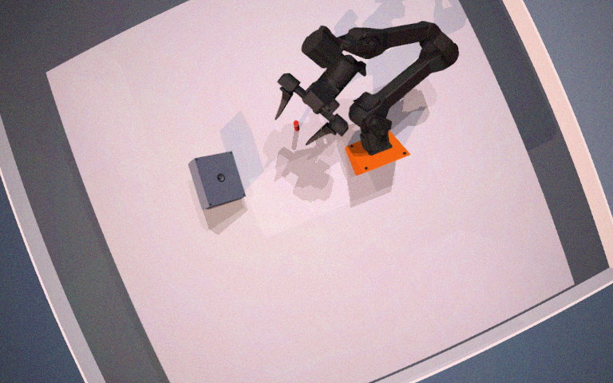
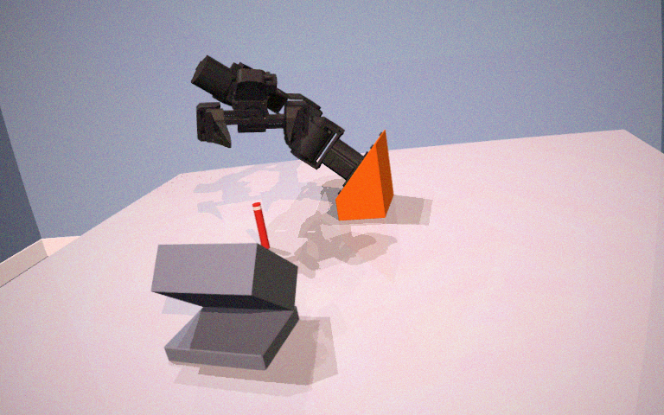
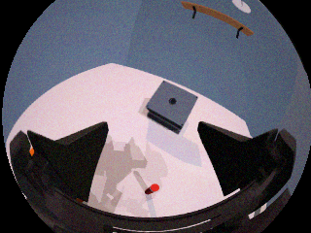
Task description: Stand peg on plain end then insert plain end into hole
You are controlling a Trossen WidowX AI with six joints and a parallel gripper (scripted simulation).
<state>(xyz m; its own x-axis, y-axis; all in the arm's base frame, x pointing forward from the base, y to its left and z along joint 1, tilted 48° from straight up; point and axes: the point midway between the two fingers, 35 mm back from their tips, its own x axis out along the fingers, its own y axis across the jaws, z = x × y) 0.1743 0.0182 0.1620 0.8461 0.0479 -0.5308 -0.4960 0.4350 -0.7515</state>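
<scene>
Now: gripper tip 13 cm above the red peg, 4 cm to the left of it and 2 cm past it. The rest, counted from my gripper tip: grey foot 25 cm ahead, 17 cm below, 3 cm to the left; then panel 23 cm ahead, 11 cm below, 3 cm to the left.
</scene>
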